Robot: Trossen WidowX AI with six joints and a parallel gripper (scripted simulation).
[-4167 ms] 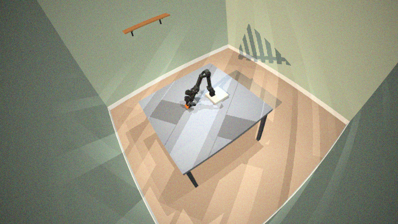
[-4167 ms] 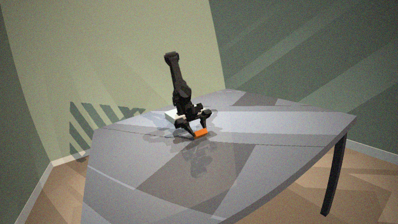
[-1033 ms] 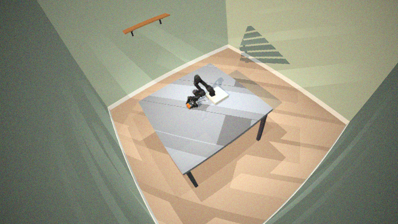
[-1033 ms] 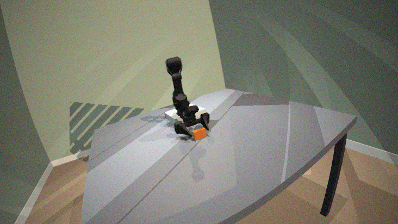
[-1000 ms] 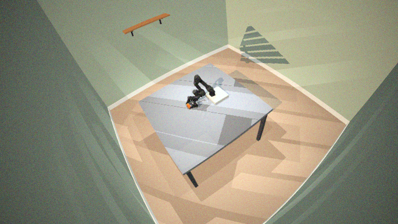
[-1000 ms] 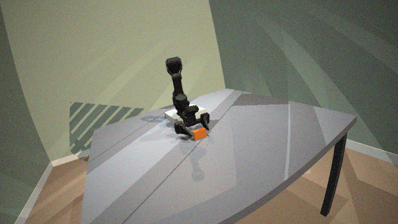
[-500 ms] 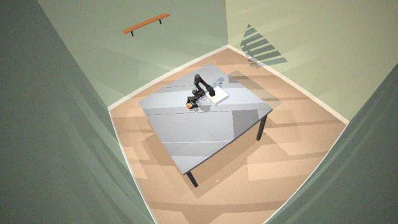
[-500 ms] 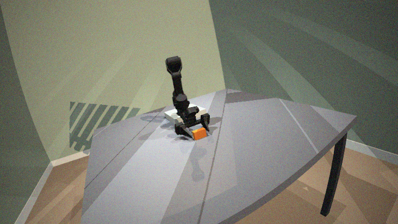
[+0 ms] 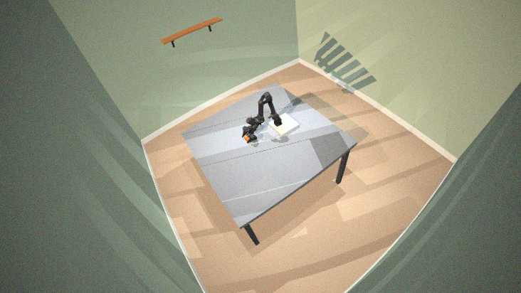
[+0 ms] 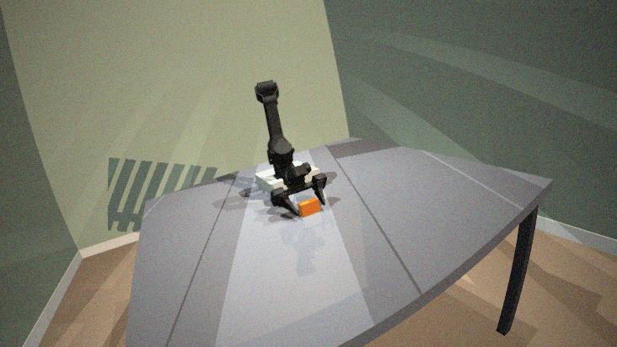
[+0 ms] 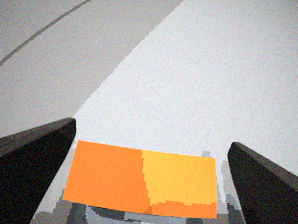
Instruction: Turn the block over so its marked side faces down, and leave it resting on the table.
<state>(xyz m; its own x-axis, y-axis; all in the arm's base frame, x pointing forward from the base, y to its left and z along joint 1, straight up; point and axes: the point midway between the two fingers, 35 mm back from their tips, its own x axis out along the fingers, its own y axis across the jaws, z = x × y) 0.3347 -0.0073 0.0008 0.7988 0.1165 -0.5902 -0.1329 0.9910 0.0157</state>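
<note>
My gripper tip is now 3 cm past the orange block.
</note>
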